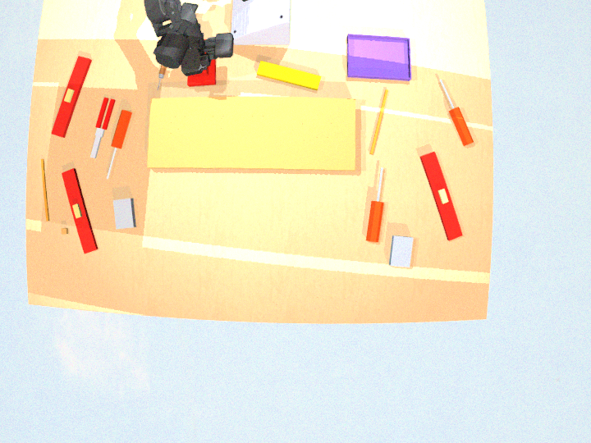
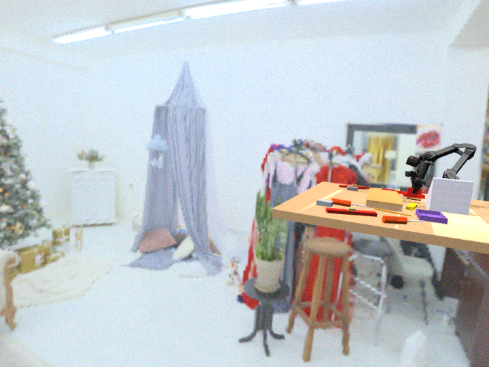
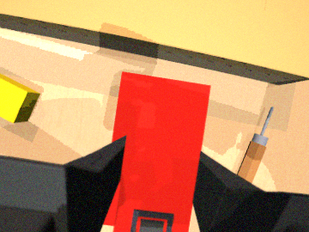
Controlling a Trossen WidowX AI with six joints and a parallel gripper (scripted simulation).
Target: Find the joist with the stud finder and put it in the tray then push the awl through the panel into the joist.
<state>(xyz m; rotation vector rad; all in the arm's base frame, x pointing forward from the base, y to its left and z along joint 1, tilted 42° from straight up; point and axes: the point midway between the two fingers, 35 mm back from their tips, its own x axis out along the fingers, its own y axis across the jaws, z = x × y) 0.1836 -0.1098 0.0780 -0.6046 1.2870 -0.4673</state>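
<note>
Now: the awl 110 mm to the right of my gripper tip and 50 mm below it. The rest, counted from my gripper tip: red stud finder: 20 mm behind, 20 mm above; yellow block: 220 mm to the left, 50 mm below, 30 mm ahead; red two-handled tool: 290 mm to the right, 150 mm ahead, 50 mm below.
</note>
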